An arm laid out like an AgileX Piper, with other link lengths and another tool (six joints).
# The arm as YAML. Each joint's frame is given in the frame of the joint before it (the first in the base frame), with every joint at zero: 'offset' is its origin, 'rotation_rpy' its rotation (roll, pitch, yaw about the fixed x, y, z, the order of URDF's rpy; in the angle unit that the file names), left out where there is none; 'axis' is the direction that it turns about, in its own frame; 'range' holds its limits. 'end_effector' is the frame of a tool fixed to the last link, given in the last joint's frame.
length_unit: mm
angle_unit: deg
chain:
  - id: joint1
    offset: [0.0, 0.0, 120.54]
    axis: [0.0, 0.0, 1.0]
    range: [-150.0, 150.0]
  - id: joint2
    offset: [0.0, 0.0, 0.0]
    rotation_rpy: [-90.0, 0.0, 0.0]
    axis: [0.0, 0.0, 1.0]
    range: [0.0, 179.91]
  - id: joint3
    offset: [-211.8, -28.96, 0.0]
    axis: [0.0, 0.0, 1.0]
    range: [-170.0, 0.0]
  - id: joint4
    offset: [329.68, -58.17, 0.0]
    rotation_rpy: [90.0, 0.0, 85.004]
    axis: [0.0, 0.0, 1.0]
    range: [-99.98, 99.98]
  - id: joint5
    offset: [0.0, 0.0, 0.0]
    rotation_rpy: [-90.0, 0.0, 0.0]
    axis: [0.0, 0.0, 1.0]
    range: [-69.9, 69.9]
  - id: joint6
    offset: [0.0, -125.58, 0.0]
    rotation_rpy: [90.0, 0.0, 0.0]
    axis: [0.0, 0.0, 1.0]
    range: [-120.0, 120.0]
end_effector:
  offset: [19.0, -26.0, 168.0]
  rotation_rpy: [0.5, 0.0, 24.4]
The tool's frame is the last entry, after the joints.
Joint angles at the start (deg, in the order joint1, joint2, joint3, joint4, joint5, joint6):
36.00 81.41 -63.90 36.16 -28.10 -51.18
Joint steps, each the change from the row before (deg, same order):
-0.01 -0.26 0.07 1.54 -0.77 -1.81
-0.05 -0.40 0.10 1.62 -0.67 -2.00
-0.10 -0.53 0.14 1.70 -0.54 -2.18
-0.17 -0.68 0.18 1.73 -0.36 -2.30
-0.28 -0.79 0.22 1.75 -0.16 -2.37
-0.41 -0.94 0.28 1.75 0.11 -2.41
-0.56 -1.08 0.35 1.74 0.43 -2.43
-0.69 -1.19 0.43 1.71 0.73 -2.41
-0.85 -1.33 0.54 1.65 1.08 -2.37
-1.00 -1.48 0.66 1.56 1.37 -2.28
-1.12 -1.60 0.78 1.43 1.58 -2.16
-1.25 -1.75 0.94 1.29 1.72 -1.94
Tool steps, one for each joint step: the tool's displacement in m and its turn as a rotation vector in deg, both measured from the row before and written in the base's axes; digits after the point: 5 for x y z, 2 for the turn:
0.00037 -0.00607 0.00302 -0.07 -0.41 -1.12
0.00008 -0.00671 0.00348 -0.17 -0.39 -1.18
-0.00016 -0.00729 0.00360 -0.29 -0.34 -1.21
-0.00042 -0.00778 0.00382 -0.38 -0.27 -1.20
-0.00043 -0.00838 0.00359 -0.47 -0.16 -1.19
-0.00054 -0.00888 0.00338 -0.54 -0.03 -1.12
-0.00058 -0.00923 0.00290 -0.62 0.13 -1.01
-0.00065 -0.00924 0.00219 -0.69 0.28 -0.86
-0.00078 -0.00926 0.00147 -0.77 0.43 -0.68
-0.00106 -0.00931 0.00105 -0.80 0.51 -0.51
-0.00142 -0.00922 0.00071 -0.82 0.53 -0.36
-0.00188 -0.00953 0.00041 -0.75 0.53 -0.26

